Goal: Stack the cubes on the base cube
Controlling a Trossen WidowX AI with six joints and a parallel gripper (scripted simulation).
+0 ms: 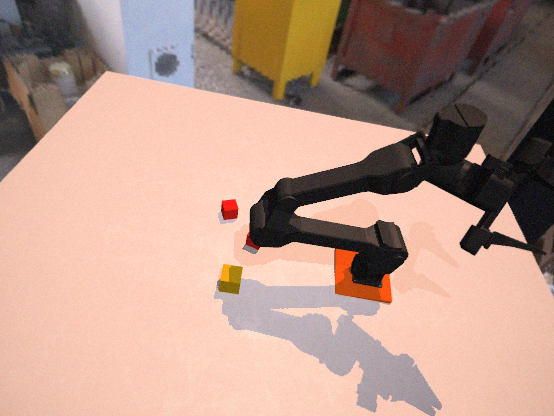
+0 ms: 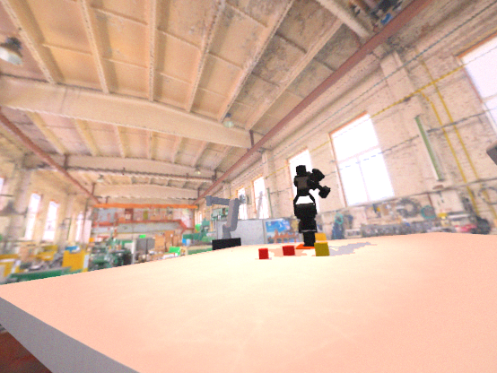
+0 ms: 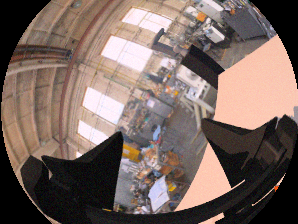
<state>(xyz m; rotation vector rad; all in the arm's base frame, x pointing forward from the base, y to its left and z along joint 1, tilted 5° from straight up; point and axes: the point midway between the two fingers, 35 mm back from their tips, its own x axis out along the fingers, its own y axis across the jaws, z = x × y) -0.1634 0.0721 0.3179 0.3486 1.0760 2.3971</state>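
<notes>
My gripper tip is now 46 cm short of the yellow base cube, 32 cm above it and 1 cm to the left of it.
</notes>
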